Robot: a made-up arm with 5 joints. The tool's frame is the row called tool.
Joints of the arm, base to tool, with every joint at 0 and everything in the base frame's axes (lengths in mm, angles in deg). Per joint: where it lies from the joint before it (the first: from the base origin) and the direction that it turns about. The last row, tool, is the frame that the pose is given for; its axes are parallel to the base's.
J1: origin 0.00 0.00 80.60 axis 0 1 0
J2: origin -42.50 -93.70 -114.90 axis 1 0 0
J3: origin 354.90 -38.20 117.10 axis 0 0 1
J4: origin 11.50 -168.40 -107.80 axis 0 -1 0
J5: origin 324.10 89.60 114.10 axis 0 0 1
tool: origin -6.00 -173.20 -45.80
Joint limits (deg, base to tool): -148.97..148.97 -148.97..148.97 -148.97..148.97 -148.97..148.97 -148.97..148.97
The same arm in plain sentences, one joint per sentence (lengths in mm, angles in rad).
The arm has five revolute joints in a row. What follows holds with every joint at zero, and every direction is one of the base frame's. The first joint sits 80.6 mm along +z from the base frame's origin and rotates about +y, from -2.6000 to 2.6000 rad. The second joint sits 42.5 mm along -x and 93.7 mm along -y and 114.9 mm along -z from the first joint and rotates about +x, from -2.6000 to 2.6000 rad. The third joint sits 354.9 mm along +x and 38.2 mm along -y and 117.1 mm along +z from the second joint and rotates about +z, from -2.6000 to 2.6000 rad. The fourth joint sits 11.5 mm along +x and 168.4 mm along -y and 107.8 mm along -z from the third joint and rotates about -y, from -2.6000 to 2.6000 rad. The fifth joint sits 324.1 mm along +x and 89.6 mm along +y and 114.1 mm along +z from the fourth joint and rotates about +z, from -2.6000 to 2.6000 rad. The tool frame, which is the frame that the pose is given for, sits 6.0 mm along -x and 173.2 mm along -y and 45.8 mm along -z from the fifth joint; its axes are parallel to the base frame's.
